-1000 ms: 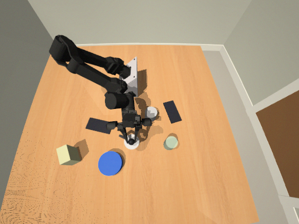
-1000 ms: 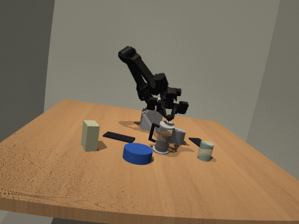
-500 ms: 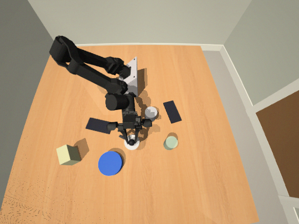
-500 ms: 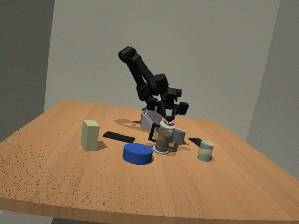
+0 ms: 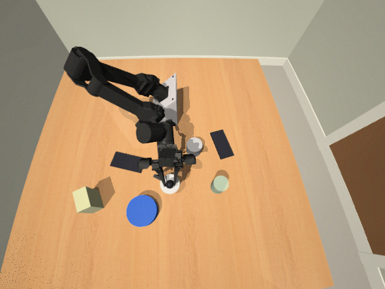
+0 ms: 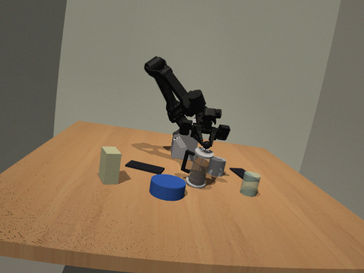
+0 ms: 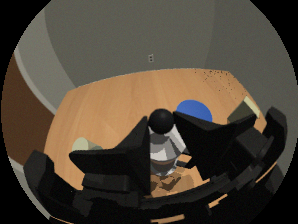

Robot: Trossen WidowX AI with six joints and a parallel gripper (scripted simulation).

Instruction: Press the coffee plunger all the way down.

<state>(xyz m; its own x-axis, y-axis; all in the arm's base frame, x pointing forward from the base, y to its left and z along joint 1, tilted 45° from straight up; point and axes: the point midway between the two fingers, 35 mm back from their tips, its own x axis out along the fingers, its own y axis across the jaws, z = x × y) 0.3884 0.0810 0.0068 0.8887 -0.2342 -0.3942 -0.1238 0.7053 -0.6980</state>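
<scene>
Right now my gripper tip is 3 cm past the glass coffee press, 2 cm to the left of it and 8 cm above it. Also, from my gripper tip: cream block 5 cm ahead, 33 cm to the right, 11 cm below.
</scene>
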